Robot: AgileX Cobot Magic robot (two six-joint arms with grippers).
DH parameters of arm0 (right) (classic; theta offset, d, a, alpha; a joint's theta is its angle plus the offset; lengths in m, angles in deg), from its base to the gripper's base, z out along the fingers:
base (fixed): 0 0 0 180
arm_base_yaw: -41.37 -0.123 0 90
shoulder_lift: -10.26 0 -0.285 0
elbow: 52.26 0 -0.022 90
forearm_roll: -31.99 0.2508 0 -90
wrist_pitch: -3.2 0 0.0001 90
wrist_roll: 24.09 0.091 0 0
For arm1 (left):
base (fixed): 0 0 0 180
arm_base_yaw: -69.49 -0.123 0 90
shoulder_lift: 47.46 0 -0.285 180
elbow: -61.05 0 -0.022 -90
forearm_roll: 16.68 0.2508 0 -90
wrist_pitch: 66.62 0 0.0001 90
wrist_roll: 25.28 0.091 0 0
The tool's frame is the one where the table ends.
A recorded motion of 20 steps. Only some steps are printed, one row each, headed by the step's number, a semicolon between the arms.
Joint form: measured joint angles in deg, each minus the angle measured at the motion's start. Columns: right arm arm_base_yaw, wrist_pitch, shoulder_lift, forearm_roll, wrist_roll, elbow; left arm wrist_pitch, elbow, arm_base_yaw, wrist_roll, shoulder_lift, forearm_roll.
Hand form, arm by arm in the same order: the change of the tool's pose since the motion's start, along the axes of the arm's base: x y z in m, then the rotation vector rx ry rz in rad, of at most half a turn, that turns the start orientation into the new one. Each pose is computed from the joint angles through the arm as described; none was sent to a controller.
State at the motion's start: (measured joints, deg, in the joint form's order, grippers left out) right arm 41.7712 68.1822 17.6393 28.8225 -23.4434 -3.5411; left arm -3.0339 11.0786 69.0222 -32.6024 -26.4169 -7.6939
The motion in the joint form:
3: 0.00 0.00 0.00 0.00 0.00 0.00; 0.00 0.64 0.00 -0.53 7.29 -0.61
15: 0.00 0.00 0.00 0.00 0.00 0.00; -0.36 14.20 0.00 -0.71 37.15 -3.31
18: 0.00 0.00 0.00 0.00 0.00 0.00; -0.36 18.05 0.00 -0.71 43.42 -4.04
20: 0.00 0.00 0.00 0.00 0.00 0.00; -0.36 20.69 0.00 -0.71 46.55 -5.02
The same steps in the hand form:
3: 0.0000 0.0000 0.0000 0.0000 0.0000 0.0000; 0.0177 -0.0007 -0.0016 -0.0174 0.1147 0.0039
15: 0.0000 0.0000 0.0000 0.0000 0.0000 0.0000; 0.1084 -0.0038 0.0216 -0.0677 0.3922 0.0018
18: 0.0000 0.0000 0.0000 0.0000 0.0000 0.0000; 0.1321 -0.0046 0.0244 -0.0809 0.4343 0.0018
20: 0.0000 0.0000 0.0000 0.0000 0.0000 0.0000; 0.1455 -0.0059 0.0282 -0.0981 0.4427 0.0004

